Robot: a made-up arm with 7 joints.
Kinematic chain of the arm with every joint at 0, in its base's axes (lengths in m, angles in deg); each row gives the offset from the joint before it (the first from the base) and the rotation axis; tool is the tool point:
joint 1: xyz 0 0 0 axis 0 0.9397 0.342
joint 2: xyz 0 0 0 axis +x
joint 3: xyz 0 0 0 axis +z
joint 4: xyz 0.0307 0 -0.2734 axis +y
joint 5: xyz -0.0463 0 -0.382 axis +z
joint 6: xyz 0 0 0 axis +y
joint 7: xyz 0 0 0 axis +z
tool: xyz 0 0 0
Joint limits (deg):
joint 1: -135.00..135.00
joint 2: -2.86..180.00
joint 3: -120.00..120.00
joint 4: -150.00..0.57
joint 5: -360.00..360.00
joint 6: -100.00..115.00
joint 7: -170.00..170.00
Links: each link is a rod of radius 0.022 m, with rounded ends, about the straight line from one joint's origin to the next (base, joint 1, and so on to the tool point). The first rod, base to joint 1, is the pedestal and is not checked.
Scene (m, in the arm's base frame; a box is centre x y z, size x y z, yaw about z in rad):
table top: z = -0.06
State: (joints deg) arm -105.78 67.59 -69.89 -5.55 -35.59 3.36 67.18
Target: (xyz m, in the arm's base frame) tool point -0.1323 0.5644 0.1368
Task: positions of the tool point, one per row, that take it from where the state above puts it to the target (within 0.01 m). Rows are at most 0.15 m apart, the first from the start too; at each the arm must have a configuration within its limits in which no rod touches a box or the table.
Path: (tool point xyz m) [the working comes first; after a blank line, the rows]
Joints at the target: -112.98 161.18 -91.23 -65.09 -35.59 3.36 67.18
Straight joint move there: clear.

1: 0.3607 0.4585 0.3085
2: 0.2752 0.5075 0.3154
3: 0.1868 0.5446 0.3064
4: 0.0988 0.5693 0.2824
5: 0.0144 0.5810 0.2447
6: -0.0635 0.5794 0.1954
7: -0.1323 0.5644 0.1368

